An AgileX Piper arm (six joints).
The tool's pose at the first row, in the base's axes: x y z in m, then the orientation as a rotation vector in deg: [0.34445, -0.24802, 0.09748, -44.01, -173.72, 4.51]
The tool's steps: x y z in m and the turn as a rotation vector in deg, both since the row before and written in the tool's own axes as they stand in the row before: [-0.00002, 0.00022, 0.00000, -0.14, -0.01, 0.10]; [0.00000, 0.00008, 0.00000, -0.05, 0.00, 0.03]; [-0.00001, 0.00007, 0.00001, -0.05, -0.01, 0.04]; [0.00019, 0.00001, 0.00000, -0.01, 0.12, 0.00]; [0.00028, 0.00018, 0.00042, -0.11, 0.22, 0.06]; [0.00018, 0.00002, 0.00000, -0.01, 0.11, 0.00]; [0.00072, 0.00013, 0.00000, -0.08, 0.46, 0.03]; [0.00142, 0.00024, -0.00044, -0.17, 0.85, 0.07]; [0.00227, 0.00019, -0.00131, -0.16, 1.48, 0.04]
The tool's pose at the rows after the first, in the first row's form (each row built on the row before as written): [0.34457, -0.24784, 0.09747, -44.17, -173.73, 4.30]; [0.34461, -0.24777, 0.09747, -44.22, -173.73, 4.22]; [0.34465, -0.24771, 0.09746, -44.29, -173.74, 4.15]; [0.34449, -0.24761, 0.09746, -44.27, -173.63, 4.09]; [0.34432, -0.24734, 0.09703, -44.32, -173.43, 3.84]; [0.34417, -0.24724, 0.09703, -44.30, -173.33, 3.78]; [0.34360, -0.24678, 0.09703, -44.26, -172.91, 3.47]; [0.34249, -0.24587, 0.09748, -44.20, -172.13, 2.87]; [0.34065, -0.24458, 0.09885, -43.96, -170.76, 2.04]
